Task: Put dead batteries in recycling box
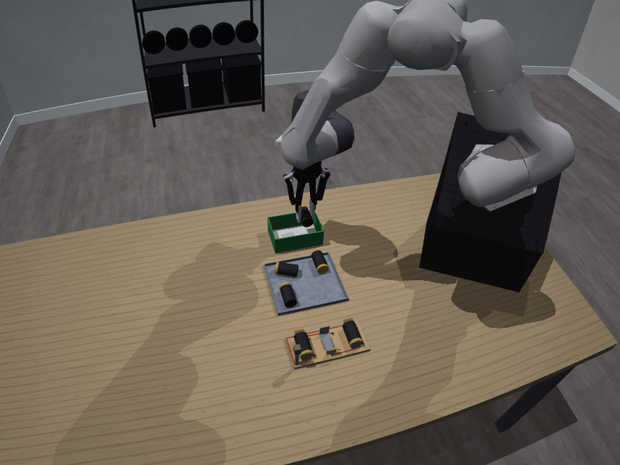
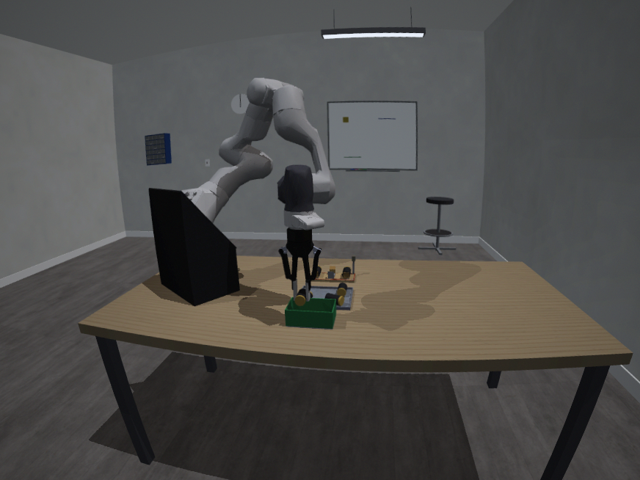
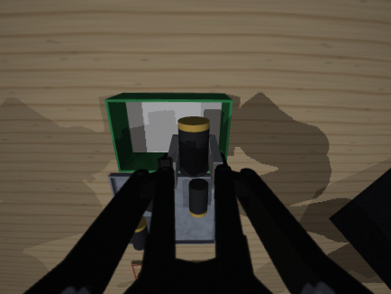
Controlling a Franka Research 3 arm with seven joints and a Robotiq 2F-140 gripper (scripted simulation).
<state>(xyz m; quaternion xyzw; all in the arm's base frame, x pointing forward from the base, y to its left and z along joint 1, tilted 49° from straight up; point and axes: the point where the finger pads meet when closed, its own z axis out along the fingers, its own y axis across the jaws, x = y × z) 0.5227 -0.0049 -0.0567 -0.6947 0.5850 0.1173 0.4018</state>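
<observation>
Right now the green recycling box is 90 mm below my hand, 30 mm ahead of it and 10 mm to the left of it. Also, from my hand: grey tray 190 mm to the left, 100 mm below, 10 mm behind; then bulb 450 mm to the left, 30 mm below, 10 mm ahead; then wooden holder board 390 mm to the left, 100 mm below, 70 mm behind.
</observation>
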